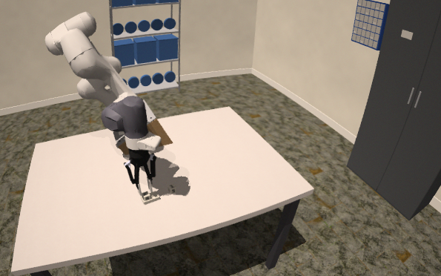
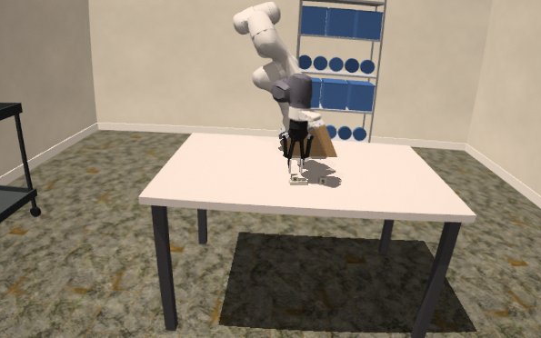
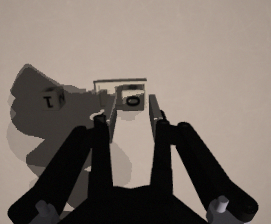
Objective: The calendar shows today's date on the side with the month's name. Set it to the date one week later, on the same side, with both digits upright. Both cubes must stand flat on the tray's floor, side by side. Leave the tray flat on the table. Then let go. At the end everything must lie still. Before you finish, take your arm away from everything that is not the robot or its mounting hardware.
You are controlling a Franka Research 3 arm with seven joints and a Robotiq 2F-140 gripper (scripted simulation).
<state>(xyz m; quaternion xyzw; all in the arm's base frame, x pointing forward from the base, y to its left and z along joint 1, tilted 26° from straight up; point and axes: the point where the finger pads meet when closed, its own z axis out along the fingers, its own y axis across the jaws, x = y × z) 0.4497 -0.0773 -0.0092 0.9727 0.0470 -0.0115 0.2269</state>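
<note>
Now: the grey tray 7 cm below my hand and 2 cm to the left of it. From my hand the other things lie so: cube: 12 cm to the left, 7 cm below, 1 cm behind.
</note>
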